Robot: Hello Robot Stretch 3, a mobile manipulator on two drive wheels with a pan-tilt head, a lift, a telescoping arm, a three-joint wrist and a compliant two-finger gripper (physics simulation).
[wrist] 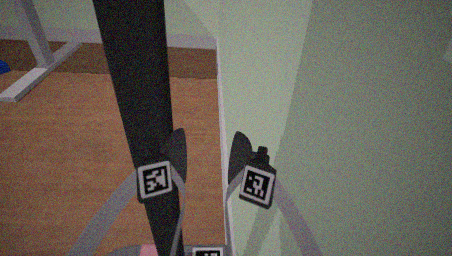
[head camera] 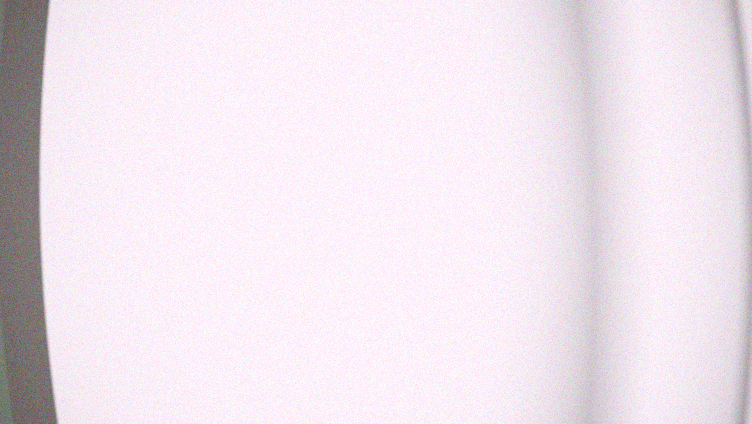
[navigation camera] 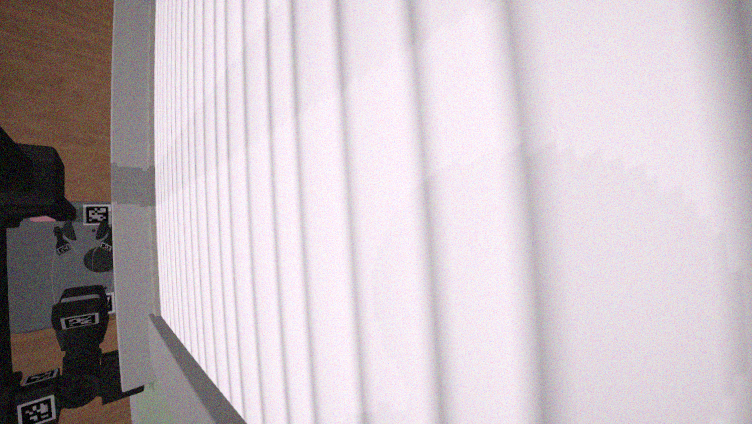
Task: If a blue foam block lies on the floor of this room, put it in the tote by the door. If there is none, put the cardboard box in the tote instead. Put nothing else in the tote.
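Pixels of known places: gripper, fingertip midpoint: [wrist: 209, 148] [navigation camera: 87, 220]; robot's base, origin of the base link: [navigation camera: 100, 256].
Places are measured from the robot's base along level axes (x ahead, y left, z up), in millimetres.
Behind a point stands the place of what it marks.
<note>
A small part of a blue object [wrist: 4, 67] @[z 29, x -1096, y 1138 mm] shows at the left edge of the wrist view, on the floor by a pale leg; too little shows to tell whether it is a foam block. My gripper [wrist: 209, 148] @[z 508, x -12, y 95 mm] [navigation camera: 84, 231] @[z 508, x -12, y 95 mm] is open, with nothing between its fingers. In the wrist view it is over the wooden floor close to a pale green wall, and the blue object is far off beyond it to the left. The tote, the door and the cardboard box do not show in these views.
A white surface [head camera: 315, 210] [navigation camera: 384, 210] @[z 1203, x 59, y 59 mm], ridged in the navigation view, stands very close to the head. A pale leg with a long foot [wrist: 30, 80] @[z 25, x -890, y 1017 mm] stands at the back left. The green wall [wrist: 370, 125] @[z 576, x 64, y 45 mm] rises close on the gripper's right. My black mast [wrist: 135, 75] @[z 558, x -66, y 116 mm] crosses the wrist view.
</note>
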